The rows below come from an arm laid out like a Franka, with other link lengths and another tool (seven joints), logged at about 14 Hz.
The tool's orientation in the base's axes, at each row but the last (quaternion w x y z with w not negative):
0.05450, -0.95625, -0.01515, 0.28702
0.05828, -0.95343, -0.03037, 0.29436
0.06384, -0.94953, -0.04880, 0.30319
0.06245, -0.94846, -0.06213, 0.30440
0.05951, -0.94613, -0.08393, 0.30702
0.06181, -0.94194, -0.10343, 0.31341
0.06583, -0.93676, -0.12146, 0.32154
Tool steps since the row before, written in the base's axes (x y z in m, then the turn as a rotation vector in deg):
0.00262, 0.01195, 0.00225, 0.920, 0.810, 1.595
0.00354, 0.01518, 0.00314, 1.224, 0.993, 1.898
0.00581, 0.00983, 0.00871, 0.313, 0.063, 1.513
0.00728, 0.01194, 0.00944, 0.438, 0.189, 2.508
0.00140, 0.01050, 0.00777, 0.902, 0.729, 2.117
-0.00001, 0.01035, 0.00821, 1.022, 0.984, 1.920
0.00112, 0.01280, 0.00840, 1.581, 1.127, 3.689
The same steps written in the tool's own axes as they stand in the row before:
0.00168, -0.01213, -0.00217, -0.056, -0.987, -1.752
0.00257, -0.01537, -0.00316, 0.043, -1.200, -2.155
0.00104, -0.01070, -0.00952, -0.599, -0.274, -1.399
0.00236, -0.01265, -0.01091, -1.046, -0.543, -2.265
-0.00127, -0.01138, -0.00644, -0.347, -0.951, -2.191
-0.00233, -0.01154, -0.00599, -0.080, -1.144, -2.094
-0.00062, -0.01380, -0.00670, -0.652, -1.534, -3.821

